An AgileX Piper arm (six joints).
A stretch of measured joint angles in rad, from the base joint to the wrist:
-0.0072 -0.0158 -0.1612 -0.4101 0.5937 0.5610
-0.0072 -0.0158 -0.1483 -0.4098 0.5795 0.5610
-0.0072 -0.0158 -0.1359 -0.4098 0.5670 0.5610
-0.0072 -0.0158 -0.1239 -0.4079 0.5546 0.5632
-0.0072 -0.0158 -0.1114 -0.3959 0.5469 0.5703
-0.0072 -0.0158 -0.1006 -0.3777 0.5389 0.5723
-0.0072 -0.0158 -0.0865 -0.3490 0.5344 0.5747
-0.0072 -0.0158 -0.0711 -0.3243 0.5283 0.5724
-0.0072 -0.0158 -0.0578 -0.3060 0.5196 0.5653
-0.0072 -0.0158 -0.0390 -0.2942 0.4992 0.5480
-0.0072 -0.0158 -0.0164 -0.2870 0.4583 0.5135
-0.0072 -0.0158 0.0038 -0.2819 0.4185 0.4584
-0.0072 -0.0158 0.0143 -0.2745 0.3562 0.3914
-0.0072 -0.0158 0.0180 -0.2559 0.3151 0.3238
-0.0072 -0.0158 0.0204 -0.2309 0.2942 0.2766
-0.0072 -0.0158 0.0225 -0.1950 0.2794 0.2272
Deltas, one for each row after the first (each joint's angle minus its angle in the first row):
0.0000 0.0000 0.0129 0.0003 -0.0142 0.0000
0.0000 0.0000 0.0253 0.0003 -0.0267 0.0000
0.0000 0.0000 0.0373 0.0022 -0.0391 0.0022
0.0000 0.0000 0.0498 0.0142 -0.0468 0.0093
0.0000 0.0000 0.0606 0.0324 -0.0548 0.0113
0.0000 0.0000 0.0747 0.0611 -0.0593 0.0137
0.0000 0.0000 0.0901 0.0858 -0.0654 0.0114
0.0000 0.0000 0.1034 0.1041 -0.0741 0.0043
0.0000 0.0000 0.1222 0.1159 -0.0945 -0.0130
0.0000 0.0000 0.1448 0.1231 -0.1354 -0.0475
0.0000 0.0000 0.1650 0.1282 -0.1752 -0.1026
0.0000 0.0000 0.1755 0.1356 -0.2375 -0.1696
0.0000 0.0000 0.1792 0.1542 -0.2786 -0.2372
0.0000 0.0000 0.1816 0.1792 -0.2995 -0.2844
0.0000 0.0000 0.1837 0.2151 -0.3143 -0.3338

